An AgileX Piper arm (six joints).
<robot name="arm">
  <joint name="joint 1" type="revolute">
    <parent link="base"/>
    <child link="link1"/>
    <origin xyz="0 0 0.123" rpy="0 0 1.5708"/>
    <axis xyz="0 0 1"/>
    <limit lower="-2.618" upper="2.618"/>
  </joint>
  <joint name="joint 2" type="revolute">
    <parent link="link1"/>
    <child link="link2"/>
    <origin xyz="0 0 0" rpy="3.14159 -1.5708 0"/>
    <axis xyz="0 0 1"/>
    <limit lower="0" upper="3.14"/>
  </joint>
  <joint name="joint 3" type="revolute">
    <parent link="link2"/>
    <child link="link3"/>
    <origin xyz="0.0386 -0.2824 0"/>
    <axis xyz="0 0 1"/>
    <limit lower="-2.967" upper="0"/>
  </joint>
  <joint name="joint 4" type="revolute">
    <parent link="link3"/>
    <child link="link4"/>
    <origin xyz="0.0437 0.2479 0" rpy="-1.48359 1.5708 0"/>
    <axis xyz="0 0 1"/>
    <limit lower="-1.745" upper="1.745"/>
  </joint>
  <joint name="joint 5" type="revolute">
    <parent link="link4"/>
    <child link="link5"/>
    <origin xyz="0 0 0" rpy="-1.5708 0 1.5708"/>
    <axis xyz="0 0 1"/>
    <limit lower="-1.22" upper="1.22"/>
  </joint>
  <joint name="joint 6" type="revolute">
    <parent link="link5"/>
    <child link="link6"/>
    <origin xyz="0 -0.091 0" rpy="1.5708 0 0"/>
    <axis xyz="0 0 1"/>
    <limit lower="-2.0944" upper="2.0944"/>
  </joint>
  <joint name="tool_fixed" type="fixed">
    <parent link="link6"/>
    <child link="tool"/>
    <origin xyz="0 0 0"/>
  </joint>
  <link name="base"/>
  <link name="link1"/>
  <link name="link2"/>
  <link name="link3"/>
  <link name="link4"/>
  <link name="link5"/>
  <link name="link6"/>
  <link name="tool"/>
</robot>
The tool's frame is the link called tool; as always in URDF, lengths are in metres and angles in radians.
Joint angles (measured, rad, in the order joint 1, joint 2, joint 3, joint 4, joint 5, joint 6), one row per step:
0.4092, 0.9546, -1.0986, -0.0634, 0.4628, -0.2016
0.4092, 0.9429, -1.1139, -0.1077, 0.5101, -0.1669
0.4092, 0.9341, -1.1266, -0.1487, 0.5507, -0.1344
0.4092, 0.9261, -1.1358, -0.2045, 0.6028, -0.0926
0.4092, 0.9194, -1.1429, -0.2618, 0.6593, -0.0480
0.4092, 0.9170, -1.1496, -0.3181, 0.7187, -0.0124
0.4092, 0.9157, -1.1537, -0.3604, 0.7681, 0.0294
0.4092, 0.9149, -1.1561, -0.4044, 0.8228, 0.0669
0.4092, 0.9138, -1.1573, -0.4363, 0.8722, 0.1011
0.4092, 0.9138, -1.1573, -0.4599, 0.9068, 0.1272
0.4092, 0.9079, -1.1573, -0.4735, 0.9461, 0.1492
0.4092, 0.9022, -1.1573, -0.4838, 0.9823, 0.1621
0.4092, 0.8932, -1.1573, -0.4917, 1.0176, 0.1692
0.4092, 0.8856, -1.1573, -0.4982, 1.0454, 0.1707
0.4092, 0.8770, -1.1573, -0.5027, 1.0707, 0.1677
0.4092, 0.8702, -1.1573, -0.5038, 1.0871, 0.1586
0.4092, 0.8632, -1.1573, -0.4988, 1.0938, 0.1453
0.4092, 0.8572, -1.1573, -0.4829, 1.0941, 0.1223
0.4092, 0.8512, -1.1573, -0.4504, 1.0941, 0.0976
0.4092, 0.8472, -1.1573, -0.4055, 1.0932, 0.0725
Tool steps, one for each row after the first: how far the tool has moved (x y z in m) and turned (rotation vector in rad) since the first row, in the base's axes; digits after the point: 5 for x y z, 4 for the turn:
-0.00431, -0.00427, 0.00324, -0.0151, 0.0139, -0.0229
-0.00764, -0.00820, 0.00570, -0.0279, 0.0265, -0.0471
-0.01055, -0.01319, 0.00610, -0.0499, 0.0498, -0.0832
-0.01311, -0.01861, 0.00548, -0.0720, 0.0786, -0.1263
-0.01463, -0.02397, 0.00403, -0.1028, 0.1102, -0.1720
-0.01584, -0.02836, 0.00244, -0.1131, 0.1418, -0.2156
-0.01709, -0.03321, 0.00012, -0.1303, 0.1762, -0.2634
-0.01858, -0.03735, -0.00215, -0.1387, 0.2098, -0.3062
-0.01944, -0.04030, -0.00395, -0.1439, 0.2335, -0.3390
-0.02240, -0.04360, -0.00533, -0.1431, 0.2597, -0.3687
-0.02532, -0.04655, -0.00658, -0.1472, 0.2830, -0.3931
-0.02923, -0.04972, -0.00731, -0.1524, 0.3029, -0.4143
-0.03250, -0.05229, -0.00779, -0.1599, 0.3173, -0.4297
-0.03601, -0.05475, -0.00804, -0.1686, 0.3293, -0.4413
-0.03866, -0.05635, -0.00810, -0.1787, 0.3361, -0.4449
-0.04101, -0.05713, -0.00775, -0.1854, 0.3370, -0.4395
-0.04293, -0.05674, -0.00753, -0.1921, 0.3372, -0.4214
-0.04512, -0.05513, -0.00782, -0.1888, 0.3445, -0.3932
-0.04697, -0.05231, -0.00862, -0.1780, 0.3577, -0.3572

